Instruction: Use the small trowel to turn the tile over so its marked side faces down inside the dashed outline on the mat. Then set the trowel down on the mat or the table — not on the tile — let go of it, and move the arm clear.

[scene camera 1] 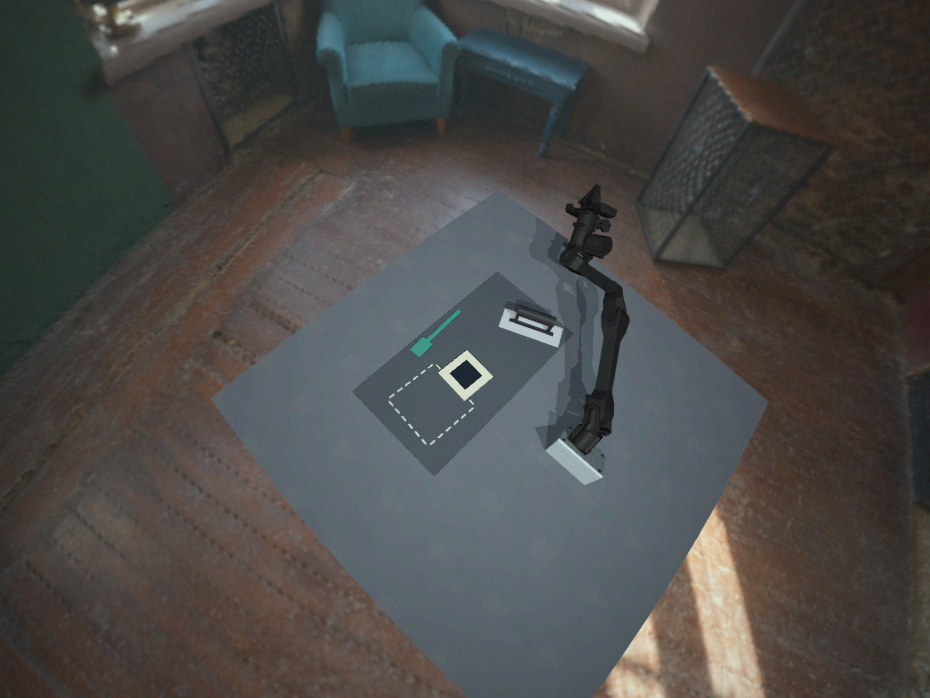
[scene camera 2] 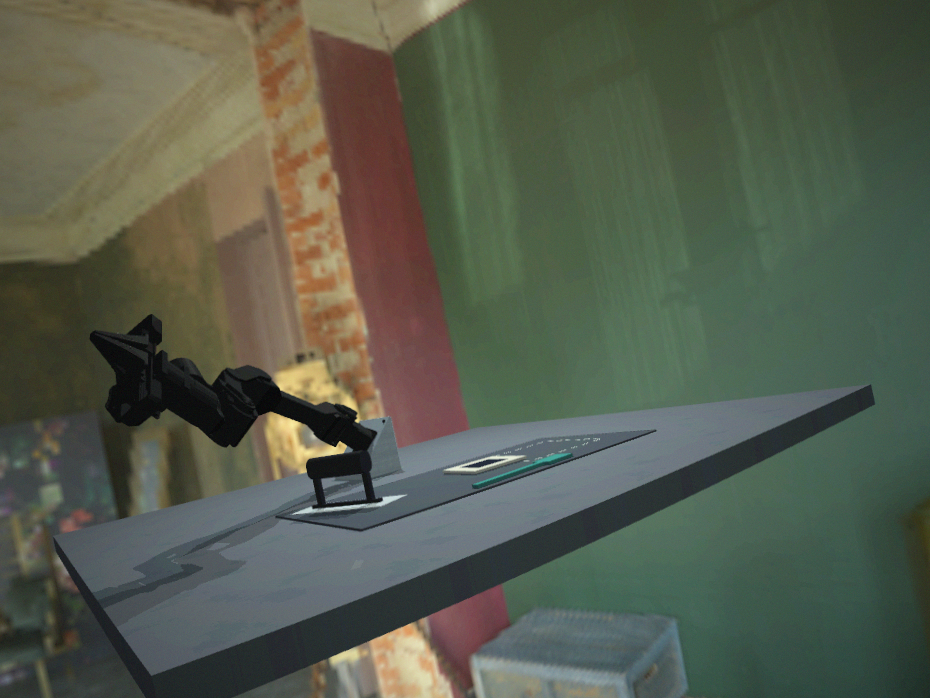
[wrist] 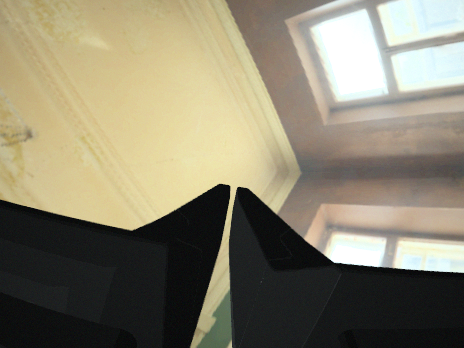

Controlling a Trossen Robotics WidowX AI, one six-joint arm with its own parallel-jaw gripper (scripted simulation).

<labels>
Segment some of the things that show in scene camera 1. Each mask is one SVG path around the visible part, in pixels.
My gripper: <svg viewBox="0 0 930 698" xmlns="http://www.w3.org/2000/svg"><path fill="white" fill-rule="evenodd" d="M599 184L595 185L584 198L578 201L581 204L581 208L573 207L572 203L566 205L566 212L578 219L576 223L573 223L574 229L582 229L590 234L596 233L596 229L601 229L601 232L608 232L612 224L607 218L615 217L617 210L601 202L601 186Z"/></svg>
A square tile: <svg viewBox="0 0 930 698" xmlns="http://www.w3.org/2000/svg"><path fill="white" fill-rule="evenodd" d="M468 350L438 372L464 401L493 378Z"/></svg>
</labels>
